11 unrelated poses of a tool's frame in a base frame.
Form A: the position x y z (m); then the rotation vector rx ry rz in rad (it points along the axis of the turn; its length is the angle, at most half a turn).
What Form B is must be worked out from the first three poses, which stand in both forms.
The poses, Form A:
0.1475 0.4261 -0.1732 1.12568 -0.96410 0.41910
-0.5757 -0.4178 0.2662 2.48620 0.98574 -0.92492
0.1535 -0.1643 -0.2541 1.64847 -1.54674 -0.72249
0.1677 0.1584 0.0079 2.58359 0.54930 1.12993
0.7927 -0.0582 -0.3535 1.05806 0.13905 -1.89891
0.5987 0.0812 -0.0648 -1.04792 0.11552 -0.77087
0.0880 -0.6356 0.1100 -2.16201 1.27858 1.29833
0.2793 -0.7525 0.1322 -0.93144 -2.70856 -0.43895
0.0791 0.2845 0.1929 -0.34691 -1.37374 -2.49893
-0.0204 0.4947 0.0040 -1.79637 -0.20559 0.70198
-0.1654 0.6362 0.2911 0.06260 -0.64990 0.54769
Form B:
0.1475 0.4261 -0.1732 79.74 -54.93 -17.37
-0.5757 -0.4178 0.2662 176.37 41.86 41.86
0.1535 -0.1643 -0.2541 124.19 -5.13 -83.63
0.1677 0.1584 0.0079 149.66 -40.09 35.30
0.7927 -0.0582 -0.3535 26.56 45.85 -106.70
0.5987 0.0812 -0.0648 -57.45 -15.32 -40.17
0.0880 -0.6356 0.1100 162.62 55.56 -70.40
0.2793 -0.7525 0.1322 167.72 -18.76 144.08
0.0791 0.2845 0.1929 56.37 -19.47 -172.83
-0.0204 0.4947 0.0040 -101.25 20.93 30.29
-0.1654 0.6362 0.2911 -7.99 -36.17 35.14

